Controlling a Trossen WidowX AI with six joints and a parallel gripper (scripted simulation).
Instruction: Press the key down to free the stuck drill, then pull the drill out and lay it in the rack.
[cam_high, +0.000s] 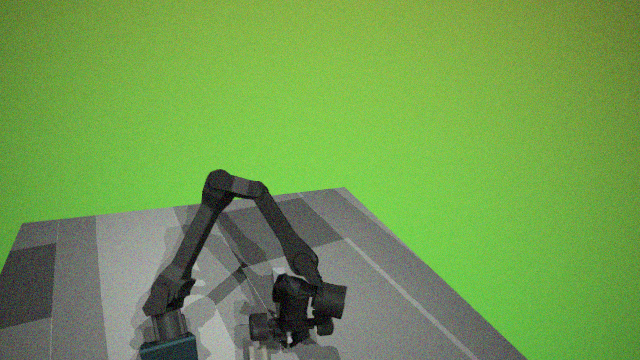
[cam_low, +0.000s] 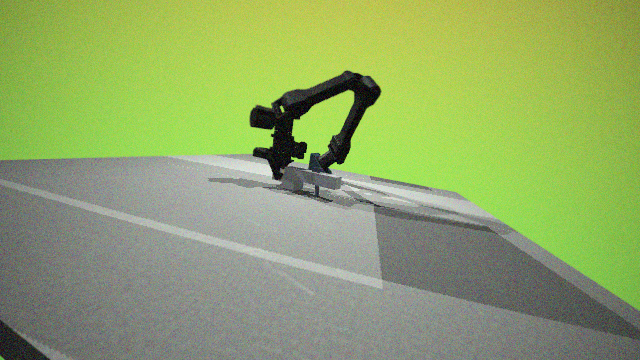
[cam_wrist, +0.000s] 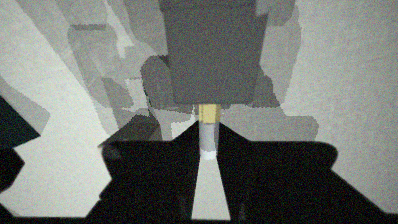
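The yellow drill lies 20 mm ahead of my gripper tip, 50 mm to the left of it and 30 mm above it. Round my gripper tip: grey slotted rack: 80 mm behind, 20 mm to the right; then grey block: 40 mm ahead, 120 mm to the left, 30 mm above; then blue key: 40 mm ahead, 140 mm to the left, 40 mm above.
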